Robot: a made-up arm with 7 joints.
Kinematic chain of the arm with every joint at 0, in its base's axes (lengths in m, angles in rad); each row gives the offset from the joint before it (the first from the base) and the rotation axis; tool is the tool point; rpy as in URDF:
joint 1: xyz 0 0 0.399 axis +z
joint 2: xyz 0 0 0 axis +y
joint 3: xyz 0 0 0.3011 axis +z
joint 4: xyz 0.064 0 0 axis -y
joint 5: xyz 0.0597 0 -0.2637 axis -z
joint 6: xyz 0 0 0 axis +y
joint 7: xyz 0.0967 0 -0.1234 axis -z
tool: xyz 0 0 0 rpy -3.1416 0 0
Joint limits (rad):
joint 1: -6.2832..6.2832
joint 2: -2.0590..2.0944
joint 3: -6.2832..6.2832
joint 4: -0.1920..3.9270
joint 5: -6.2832..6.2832
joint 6: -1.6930..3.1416
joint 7: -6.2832..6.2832
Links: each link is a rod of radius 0.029 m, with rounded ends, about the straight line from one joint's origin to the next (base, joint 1, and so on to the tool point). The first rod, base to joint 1, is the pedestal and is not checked.
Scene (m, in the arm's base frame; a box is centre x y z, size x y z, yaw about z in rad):
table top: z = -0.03
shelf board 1: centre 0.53 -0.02 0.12 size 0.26 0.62 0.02 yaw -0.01
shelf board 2: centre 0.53 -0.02 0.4 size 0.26 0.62 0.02 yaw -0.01
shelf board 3: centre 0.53 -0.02 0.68 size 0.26 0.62 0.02 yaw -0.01
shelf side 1: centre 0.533 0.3 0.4 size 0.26 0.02 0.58 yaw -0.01
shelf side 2: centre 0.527 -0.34 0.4 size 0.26 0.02 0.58 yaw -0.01
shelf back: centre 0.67 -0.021 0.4 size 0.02 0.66 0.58 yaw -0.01
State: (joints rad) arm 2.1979 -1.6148 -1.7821 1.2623 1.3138 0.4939 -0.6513
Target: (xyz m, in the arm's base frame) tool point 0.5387 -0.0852 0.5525
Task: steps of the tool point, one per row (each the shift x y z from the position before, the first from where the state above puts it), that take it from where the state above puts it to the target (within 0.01 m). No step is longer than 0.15 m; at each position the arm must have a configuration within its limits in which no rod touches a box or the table.
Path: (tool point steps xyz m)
1: -0.0717 0.0024 -0.0001
2: -0.0807 0.0004 -0.0016
3: -0.0881 -0.0004 0.0017
4: 0.0509 -0.0320 0.0915
5: 0.0153 -0.0623 0.1012
6: -0.0316 -0.0772 0.0975
7: 0.0855 -0.0117 -0.0034
8: 0.0780 0.0000 -0.0019
9: 0.0674 0.0094 0.0053

